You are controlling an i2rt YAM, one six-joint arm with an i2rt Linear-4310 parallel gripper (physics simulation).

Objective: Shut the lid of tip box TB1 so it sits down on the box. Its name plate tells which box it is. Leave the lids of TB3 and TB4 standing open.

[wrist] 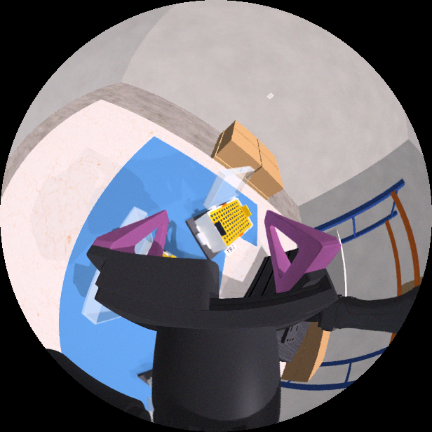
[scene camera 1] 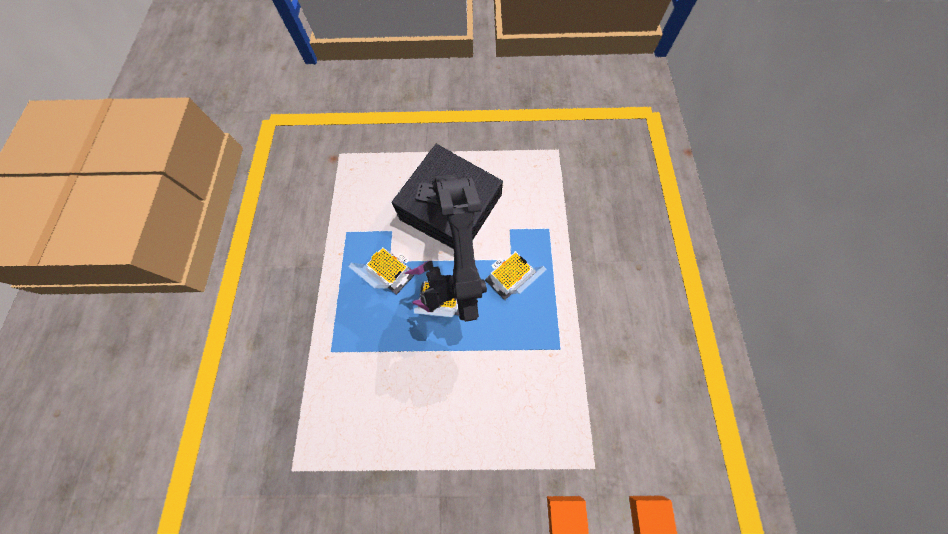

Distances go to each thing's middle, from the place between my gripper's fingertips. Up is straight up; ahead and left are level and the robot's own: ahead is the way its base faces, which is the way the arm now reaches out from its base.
My hand is 130 mm to the left of the rack [wrist: 230,220], 110 mm above it and 100 mm past it.
